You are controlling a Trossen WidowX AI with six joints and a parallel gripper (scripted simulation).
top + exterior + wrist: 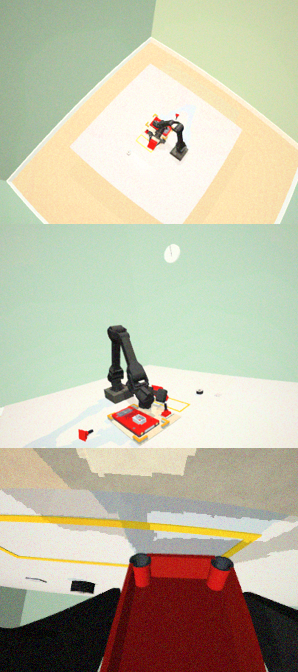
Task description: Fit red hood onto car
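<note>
The red hood lies 2 cm above my gripper tip. Round my gripper tip: grey engine block (21 cm to the right, 6 cm ahead, 1 cm below).
</note>
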